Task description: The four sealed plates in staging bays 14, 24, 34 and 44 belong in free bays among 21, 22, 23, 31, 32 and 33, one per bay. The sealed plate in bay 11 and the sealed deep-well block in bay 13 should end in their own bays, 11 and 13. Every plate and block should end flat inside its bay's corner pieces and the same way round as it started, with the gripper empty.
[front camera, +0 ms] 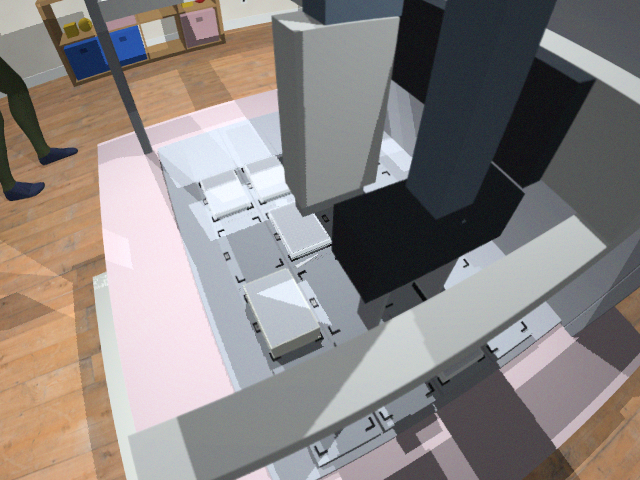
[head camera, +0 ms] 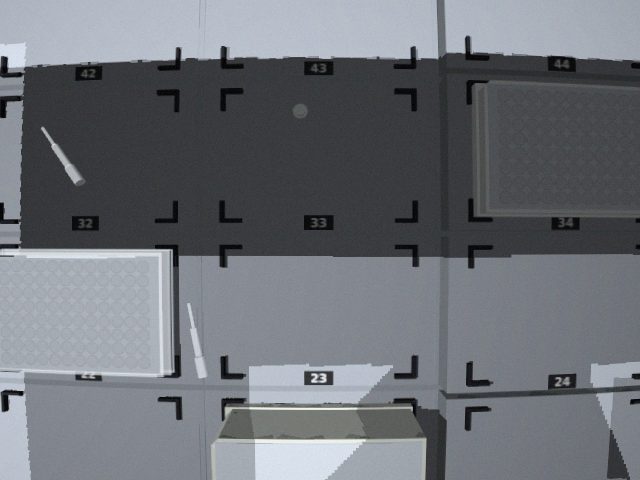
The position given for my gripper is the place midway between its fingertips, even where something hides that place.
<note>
In view: my gripper [front camera: 395, 308], a sealed plate [head camera: 110, 312] and a sealed plate [front camera: 224, 193].
</note>
